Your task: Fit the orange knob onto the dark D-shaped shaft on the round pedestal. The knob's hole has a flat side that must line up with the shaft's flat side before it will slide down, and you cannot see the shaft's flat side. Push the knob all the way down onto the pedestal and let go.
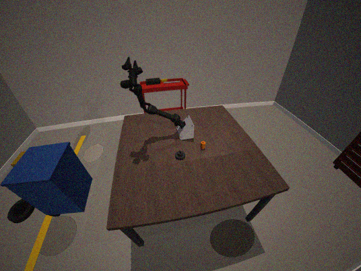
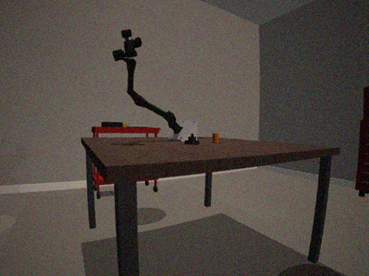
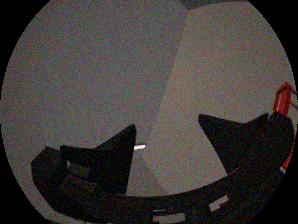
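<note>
The orange knob lies 690 mm below my gripper tip, 520 mm to the left of it and 310 mm ahead of it. Round my gripper tip: round dark pedestal 690 mm below, 380 mm ahead, 300 mm to the left.
</note>
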